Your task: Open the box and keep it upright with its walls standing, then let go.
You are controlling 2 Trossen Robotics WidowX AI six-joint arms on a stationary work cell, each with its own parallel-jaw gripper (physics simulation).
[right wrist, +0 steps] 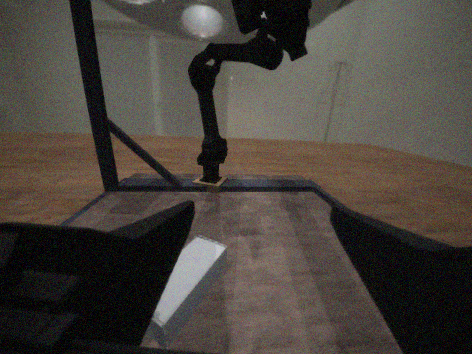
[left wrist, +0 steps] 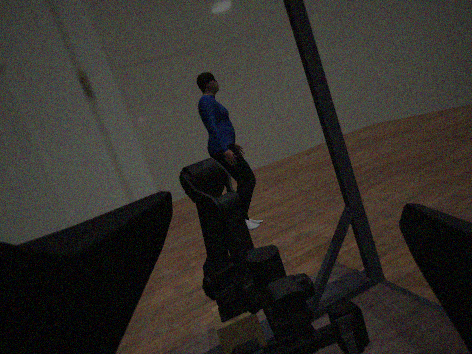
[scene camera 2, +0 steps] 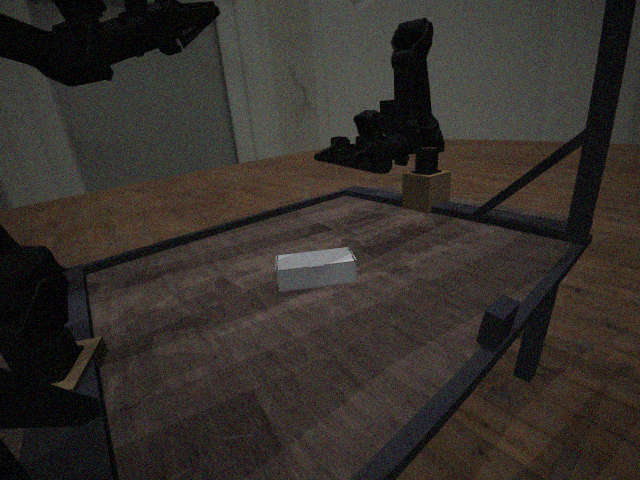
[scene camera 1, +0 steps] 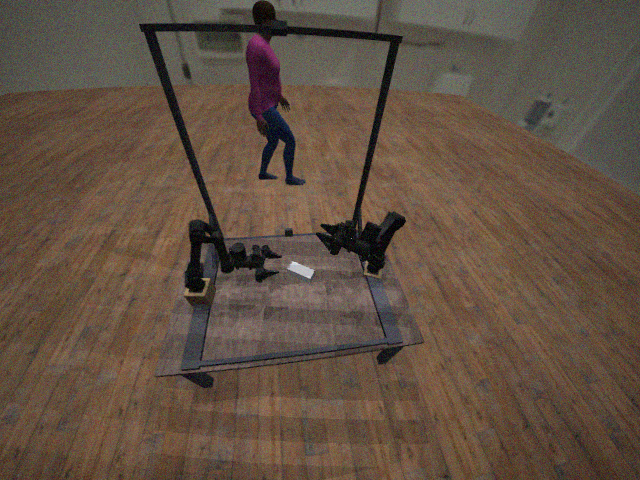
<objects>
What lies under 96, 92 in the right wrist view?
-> A black overhead frame.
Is the left gripper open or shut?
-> Open.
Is the right gripper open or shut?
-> Open.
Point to a black overhead frame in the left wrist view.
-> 354, 212
</objects>
